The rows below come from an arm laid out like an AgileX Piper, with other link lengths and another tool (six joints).
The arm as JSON. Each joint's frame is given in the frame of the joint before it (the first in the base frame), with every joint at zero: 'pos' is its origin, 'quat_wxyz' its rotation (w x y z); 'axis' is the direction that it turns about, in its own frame. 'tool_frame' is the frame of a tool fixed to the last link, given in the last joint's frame.
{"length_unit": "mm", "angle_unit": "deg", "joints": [
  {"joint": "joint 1", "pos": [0.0, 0.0, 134.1], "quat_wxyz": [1.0, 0.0, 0.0, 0.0], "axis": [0.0, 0.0, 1.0]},
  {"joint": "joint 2", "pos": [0.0, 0.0, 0.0], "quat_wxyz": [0.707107, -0.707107, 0.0, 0.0], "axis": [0.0, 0.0, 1.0]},
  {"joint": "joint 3", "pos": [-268.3, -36.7, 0.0], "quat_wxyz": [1.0, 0.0, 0.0, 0.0], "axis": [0.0, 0.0, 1.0]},
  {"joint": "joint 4", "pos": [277.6, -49.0, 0.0], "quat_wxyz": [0.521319, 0.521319, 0.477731, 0.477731], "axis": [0.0, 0.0, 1.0]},
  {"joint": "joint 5", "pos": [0.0, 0.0, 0.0], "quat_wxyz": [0.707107, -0.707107, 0.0, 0.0], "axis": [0.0, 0.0, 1.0]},
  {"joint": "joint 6", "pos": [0.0, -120.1, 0.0], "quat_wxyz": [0.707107, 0.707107, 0.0, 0.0], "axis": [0.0, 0.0, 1.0]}
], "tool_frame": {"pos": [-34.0, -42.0, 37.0], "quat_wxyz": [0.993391, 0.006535, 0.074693, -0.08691]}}
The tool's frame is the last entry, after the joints.
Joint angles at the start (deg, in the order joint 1, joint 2, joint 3, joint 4, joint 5, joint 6):
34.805 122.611 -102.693 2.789 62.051 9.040
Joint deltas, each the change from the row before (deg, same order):
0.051 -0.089 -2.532 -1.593 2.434 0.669
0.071 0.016 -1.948 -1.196 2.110 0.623
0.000 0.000 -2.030 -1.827 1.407 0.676
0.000 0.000 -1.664 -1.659 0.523 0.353
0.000 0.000 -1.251 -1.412 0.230 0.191
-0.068 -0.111 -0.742 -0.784 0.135 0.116
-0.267 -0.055 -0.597 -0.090 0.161 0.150
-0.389 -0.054 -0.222 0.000 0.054 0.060
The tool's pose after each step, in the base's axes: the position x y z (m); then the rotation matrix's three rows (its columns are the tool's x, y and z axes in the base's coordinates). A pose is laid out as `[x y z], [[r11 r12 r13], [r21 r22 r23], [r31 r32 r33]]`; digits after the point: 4 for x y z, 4 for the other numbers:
[0.4490 0.2586 0.1570], [[-0.8185 -0.5718 0.0551], [-0.5688 0.8202 0.0618], [-0.0805 0.0192 -0.9966]]
[0.4507 0.2569 0.1670], [[-0.8207 -0.5679 0.0629], [-0.5661 0.8231 0.0450], [-0.0773 0.0013 -0.9970]]
[0.4550 0.2543 0.1791], [[-0.8223 -0.5620 0.0886], [-0.5621 0.8267 0.0273], [-0.0886 -0.0274 -0.9957]]
[0.4599 0.2527 0.1900], [[-0.8206 -0.5586 0.1206], [-0.5610 0.8277 0.0163], [-0.1089 -0.0543 -0.9926]]
[0.4640 0.2514 0.1987], [[-0.8178 -0.5560 0.1487], [-0.5613 0.8276 0.0072], [-0.1271 -0.0776 -0.9888]]
[0.4664 0.2501 0.2049], [[-0.8166 -0.5527 0.1664], [-0.5600 0.8285 0.0034], [-0.1398 -0.0904 -0.9860]]
[0.4684 0.2481 0.2090], [[-0.8196 -0.5459 0.1741], [-0.5534 0.8329 0.0065], [-0.1485 -0.0911 -0.9847]]
[0.4703 0.2450 0.2108], [[-0.8234 -0.5390 0.1772], [-0.5466 0.8374 0.0075], [-0.1525 -0.0907 -0.9841]]

